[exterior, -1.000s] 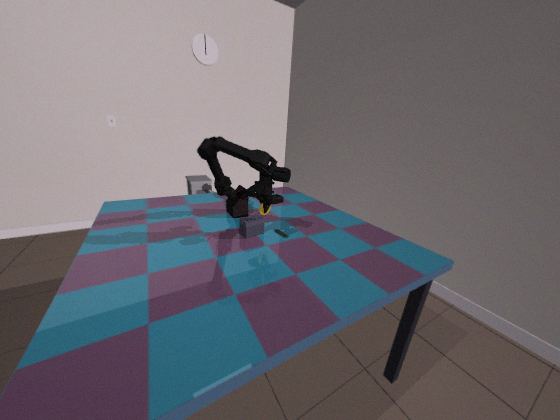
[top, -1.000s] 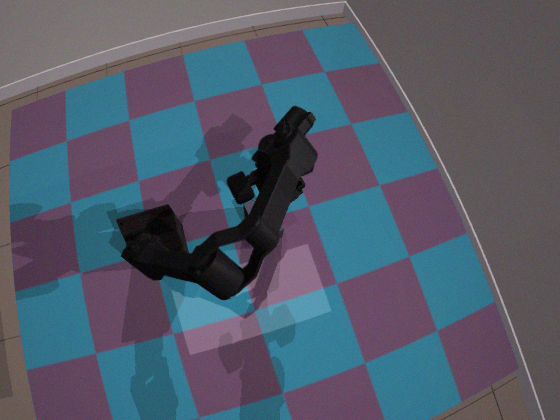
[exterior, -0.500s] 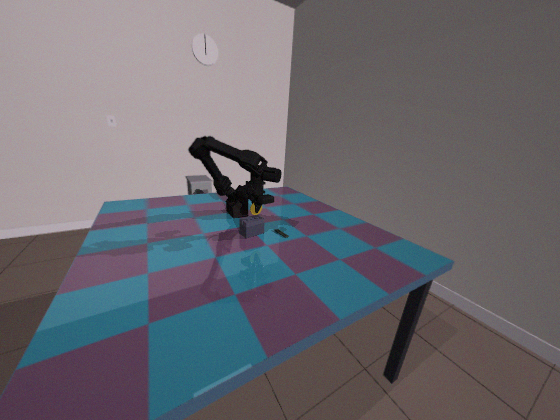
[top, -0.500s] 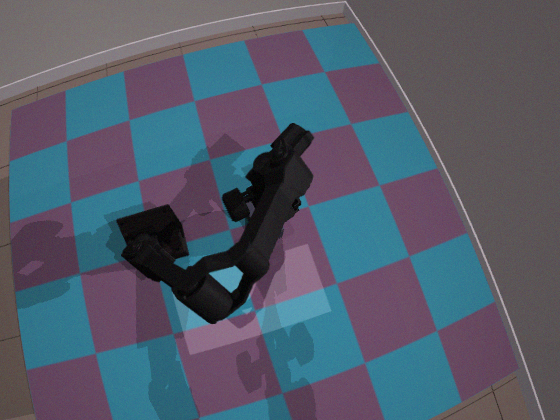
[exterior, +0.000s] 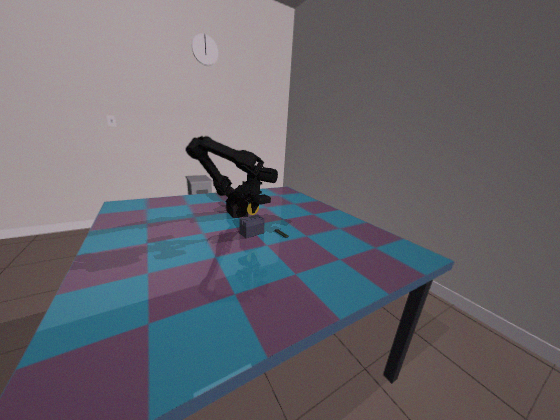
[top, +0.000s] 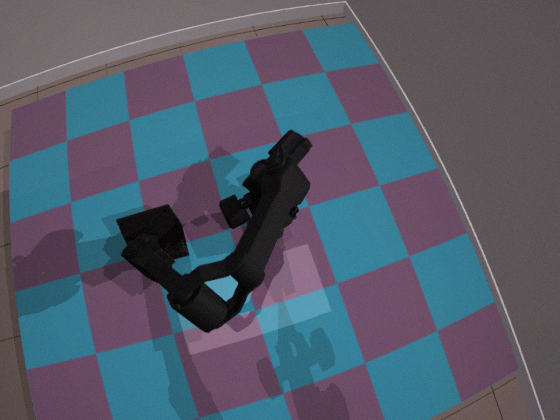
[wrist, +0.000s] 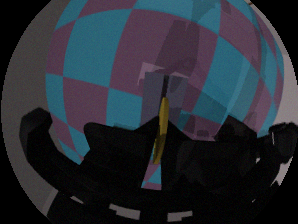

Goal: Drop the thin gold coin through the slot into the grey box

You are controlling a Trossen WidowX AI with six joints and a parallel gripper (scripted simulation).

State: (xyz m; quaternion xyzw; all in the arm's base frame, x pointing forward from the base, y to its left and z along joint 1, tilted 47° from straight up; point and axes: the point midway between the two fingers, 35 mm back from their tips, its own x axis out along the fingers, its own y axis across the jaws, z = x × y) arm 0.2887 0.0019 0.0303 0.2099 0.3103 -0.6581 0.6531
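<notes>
Right now my gripper tip is 2 cm below the gold coin.
</notes>
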